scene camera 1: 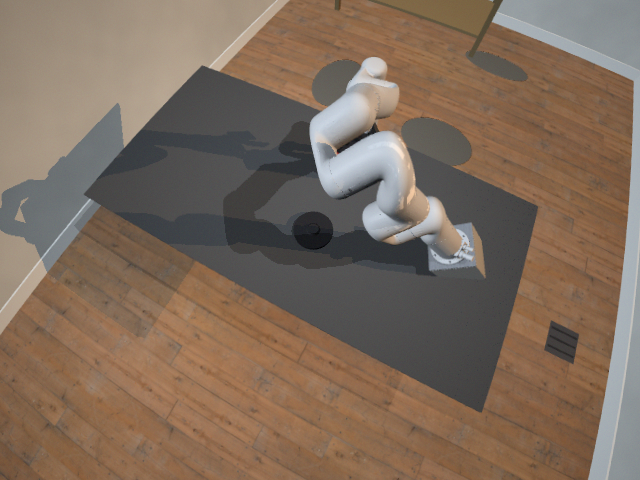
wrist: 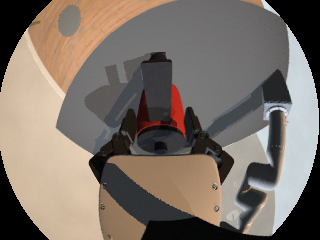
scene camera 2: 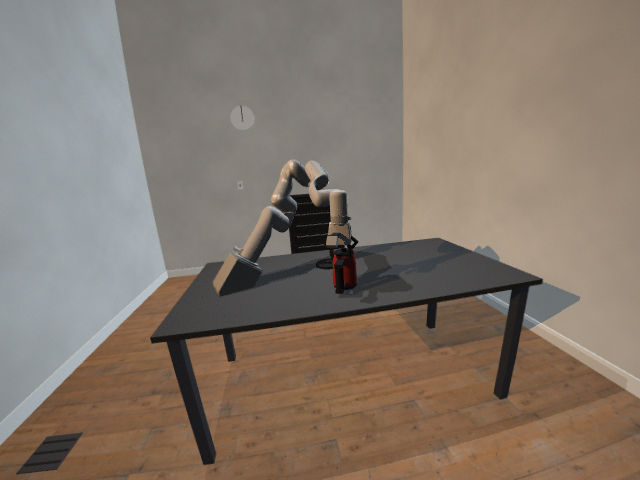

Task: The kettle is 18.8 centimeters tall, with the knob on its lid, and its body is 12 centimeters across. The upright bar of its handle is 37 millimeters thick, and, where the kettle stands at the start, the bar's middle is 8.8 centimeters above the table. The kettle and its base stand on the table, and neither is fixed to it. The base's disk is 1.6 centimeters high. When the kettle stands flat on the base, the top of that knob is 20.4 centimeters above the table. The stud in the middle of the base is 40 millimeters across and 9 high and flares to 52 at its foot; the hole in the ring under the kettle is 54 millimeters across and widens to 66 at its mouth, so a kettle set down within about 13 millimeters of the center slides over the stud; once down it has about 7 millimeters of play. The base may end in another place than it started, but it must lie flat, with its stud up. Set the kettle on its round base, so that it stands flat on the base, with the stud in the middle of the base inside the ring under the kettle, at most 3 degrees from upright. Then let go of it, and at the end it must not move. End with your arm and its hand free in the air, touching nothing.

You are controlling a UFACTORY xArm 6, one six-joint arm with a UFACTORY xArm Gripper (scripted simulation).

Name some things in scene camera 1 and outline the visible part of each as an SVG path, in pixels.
A round black base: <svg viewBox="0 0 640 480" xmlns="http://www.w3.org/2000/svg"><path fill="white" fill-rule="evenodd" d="M312 211L302 214L296 220L293 232L298 244L306 249L316 250L323 248L330 242L333 236L333 225L326 215Z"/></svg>
